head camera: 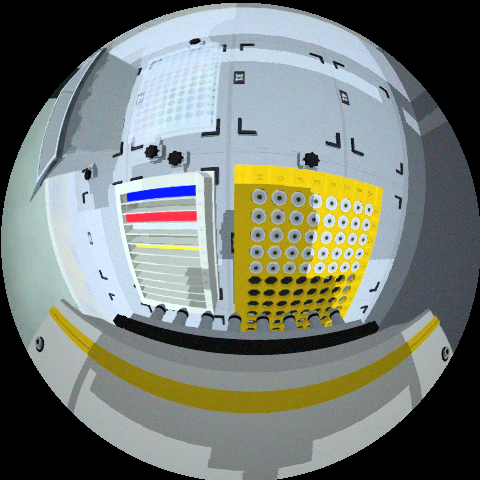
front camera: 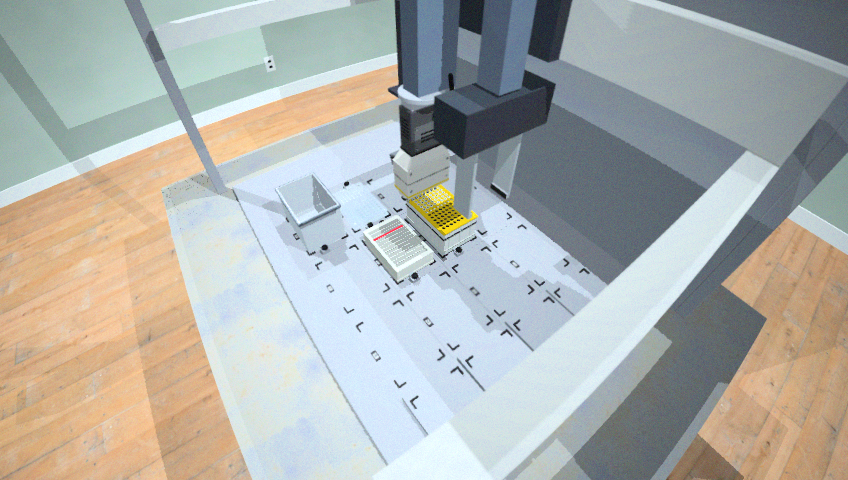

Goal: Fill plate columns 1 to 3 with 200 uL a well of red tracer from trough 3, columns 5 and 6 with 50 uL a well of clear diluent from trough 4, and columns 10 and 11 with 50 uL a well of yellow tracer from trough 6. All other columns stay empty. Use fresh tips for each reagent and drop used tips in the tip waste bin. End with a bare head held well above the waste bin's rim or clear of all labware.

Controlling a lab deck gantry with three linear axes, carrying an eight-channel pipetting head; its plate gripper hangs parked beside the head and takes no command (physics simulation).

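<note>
The pipetting head (front camera: 421,169) (head camera: 262,322) is low at the far side of the yellow tip rack (front camera: 443,221) (head camera: 242,225). Its nozzles look bare in the head view; they hide the rack's near end. Several tip columns remain; the nearer holes are empty. The trough reservoir (front camera: 410,270) (head camera: 207,240) stands beside the rack, with blue, red (front camera: 387,232) (head camera: 161,216) and thin yellow (head camera: 167,247) strips. The clear plate (front camera: 361,202) (head camera: 175,92) shows no colour. The waste bin (front camera: 324,233) (head camera: 95,115) stands beside it. The parked plate gripper (front camera: 483,203) is open.
Black locating knobs (front camera: 414,275) (head camera: 311,159) stand on the deck beside the labware. The gripper's dark carriage (front camera: 493,118) hangs beside the head. A frame post (front camera: 184,107) rises at the deck's left edge, and a pale beam (front camera: 624,279) crosses the near right.
</note>
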